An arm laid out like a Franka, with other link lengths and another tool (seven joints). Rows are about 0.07 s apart.
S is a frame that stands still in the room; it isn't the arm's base.
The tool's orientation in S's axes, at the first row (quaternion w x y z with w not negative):
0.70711 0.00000 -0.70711 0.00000
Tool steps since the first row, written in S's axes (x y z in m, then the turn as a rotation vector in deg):
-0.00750 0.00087 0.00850 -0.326 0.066 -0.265
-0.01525 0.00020 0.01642 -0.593 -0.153 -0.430
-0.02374 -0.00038 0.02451 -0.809 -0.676 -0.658
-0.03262 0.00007 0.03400 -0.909 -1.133 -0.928
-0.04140 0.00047 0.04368 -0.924 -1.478 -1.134
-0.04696 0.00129 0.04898 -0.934 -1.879 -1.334
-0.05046 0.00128 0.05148 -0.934 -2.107 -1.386
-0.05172 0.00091 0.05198 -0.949 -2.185 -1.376
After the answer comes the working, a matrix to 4 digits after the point.
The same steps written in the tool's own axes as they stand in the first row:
0.00850 0.00087 0.00750 -0.265 0.066 0.326
0.01642 0.00020 0.01525 -0.430 -0.153 0.593
0.02451 -0.00038 0.02374 -0.658 -0.676 0.809
0.03400 0.00007 0.03262 -0.928 -1.133 0.909
0.04368 0.00047 0.04140 -1.134 -1.478 0.924
0.04898 0.00129 0.04696 -1.334 -1.879 0.934
0.05148 0.00128 0.05046 -1.386 -2.107 0.934
0.05198 0.00091 0.05172 -1.376 -2.185 0.949

The tool's axes in the first row as the columns of a matrix, in S's axes (rounded; the answer above uses it unrounded):
0.0000 0.0000 -1.0000
0.0000 1.0000 0.0000
1.0000 0.0000 0.0000

